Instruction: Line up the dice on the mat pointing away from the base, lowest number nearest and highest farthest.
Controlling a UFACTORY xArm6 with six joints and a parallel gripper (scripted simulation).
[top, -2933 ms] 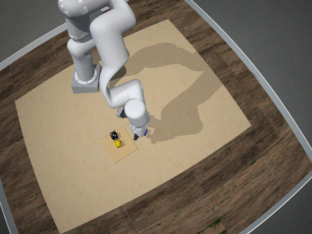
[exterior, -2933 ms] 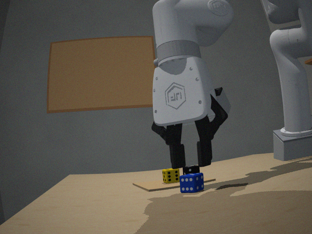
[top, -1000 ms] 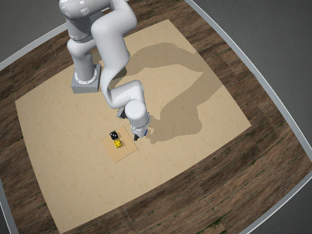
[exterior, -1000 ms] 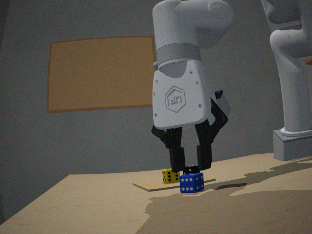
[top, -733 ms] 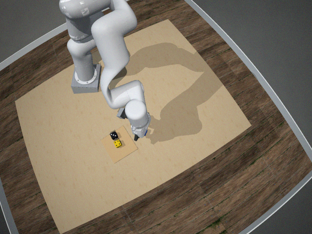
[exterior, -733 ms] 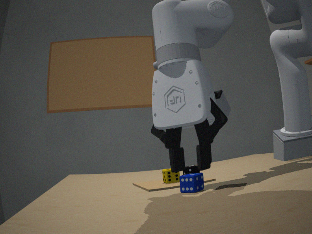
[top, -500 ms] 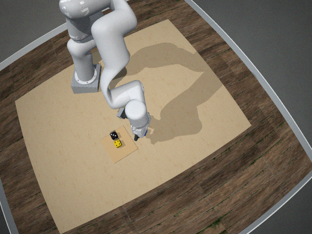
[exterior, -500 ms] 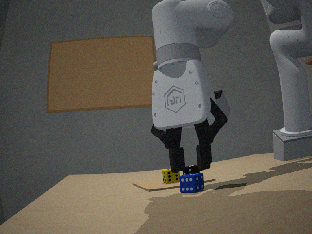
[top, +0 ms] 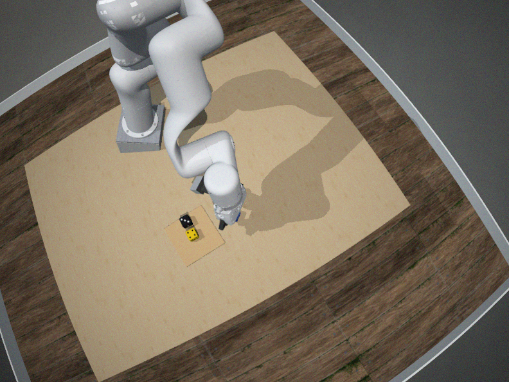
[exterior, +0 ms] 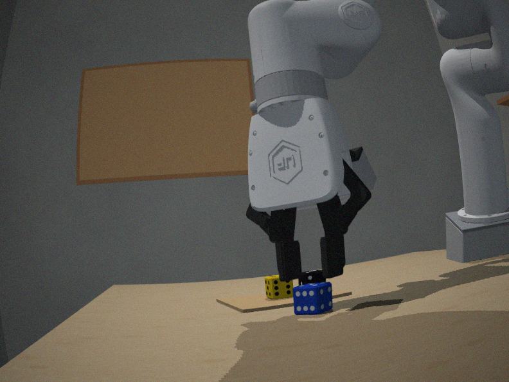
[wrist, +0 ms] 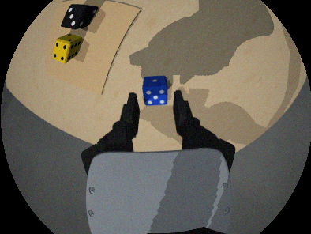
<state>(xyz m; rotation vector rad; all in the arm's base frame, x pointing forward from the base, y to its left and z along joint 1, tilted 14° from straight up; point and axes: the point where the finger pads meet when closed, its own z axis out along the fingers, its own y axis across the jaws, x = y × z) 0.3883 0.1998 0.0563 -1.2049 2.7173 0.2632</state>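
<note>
The blue die is 40 mm below my hand. From my hand the other things lie so: thin tan mat 140 mm to the right, 50 mm below, 20 mm ahead; then yellow die 140 mm to the right, 40 mm below, 20 mm ahead; then black die 150 mm to the right, 40 mm below, 30 mm behind.
</note>
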